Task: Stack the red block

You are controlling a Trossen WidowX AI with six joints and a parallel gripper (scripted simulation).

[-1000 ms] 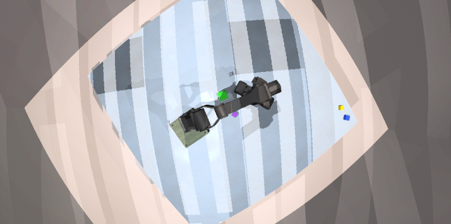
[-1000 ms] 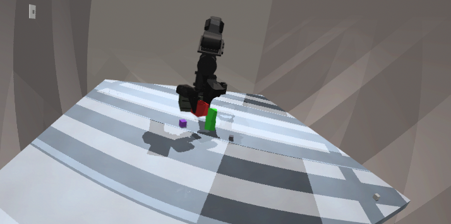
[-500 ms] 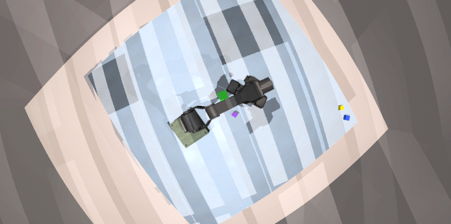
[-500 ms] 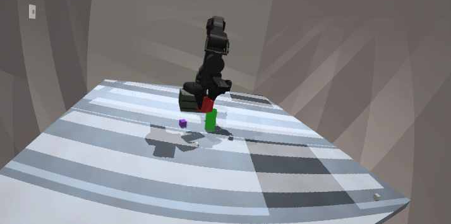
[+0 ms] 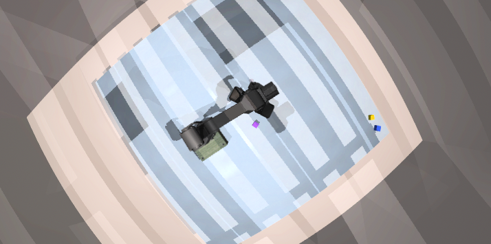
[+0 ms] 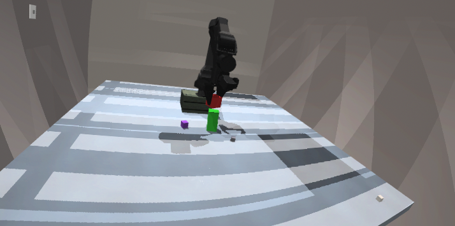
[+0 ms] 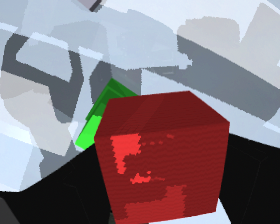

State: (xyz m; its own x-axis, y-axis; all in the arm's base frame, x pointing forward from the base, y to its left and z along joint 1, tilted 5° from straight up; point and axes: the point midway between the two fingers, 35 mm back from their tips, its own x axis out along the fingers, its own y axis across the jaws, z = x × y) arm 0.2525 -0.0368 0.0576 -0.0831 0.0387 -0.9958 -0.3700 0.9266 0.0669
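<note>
My gripper tip is 12 cm above the purple cube, 10 cm to the left of it and 5 cm past it. Round my gripper tip: yellow cube 53 cm to the right, 48 cm ahead, 12 cm below; then red block 2 cm above; then grey cube 12 cm below, 8 cm to the left, 8 cm ahead.
</note>
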